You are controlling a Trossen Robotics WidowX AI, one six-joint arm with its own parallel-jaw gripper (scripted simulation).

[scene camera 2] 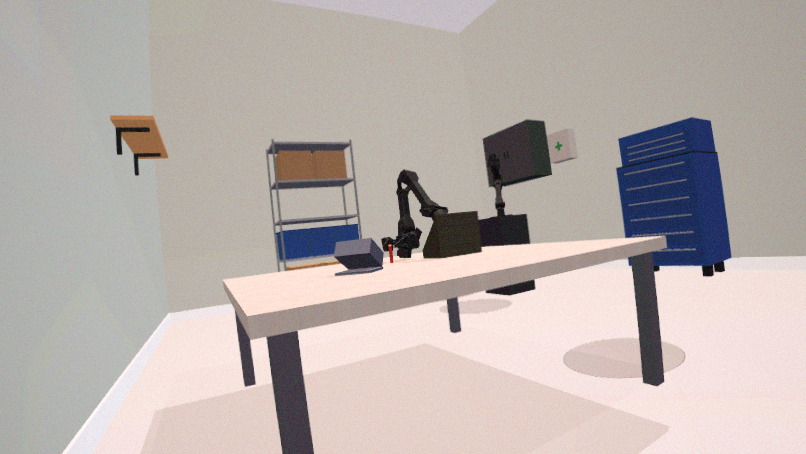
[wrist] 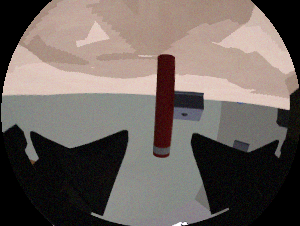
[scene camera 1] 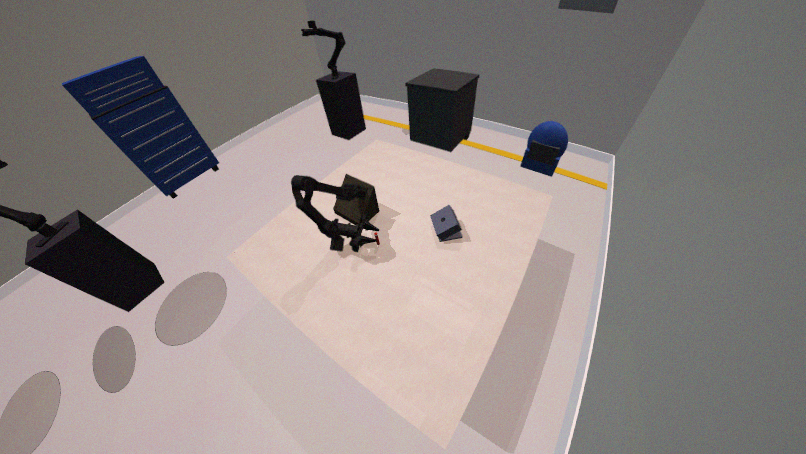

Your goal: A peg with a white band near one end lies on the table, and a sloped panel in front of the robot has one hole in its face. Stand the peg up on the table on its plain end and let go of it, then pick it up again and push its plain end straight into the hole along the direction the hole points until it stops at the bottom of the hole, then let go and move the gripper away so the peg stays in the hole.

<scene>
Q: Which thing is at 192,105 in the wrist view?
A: A sloped panel.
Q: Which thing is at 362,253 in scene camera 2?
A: A sloped panel.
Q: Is my gripper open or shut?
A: Open.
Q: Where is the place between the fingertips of my gripper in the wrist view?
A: At 160,137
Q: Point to a red peg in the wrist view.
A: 164,106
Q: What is my gripper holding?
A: Nothing.
</scene>
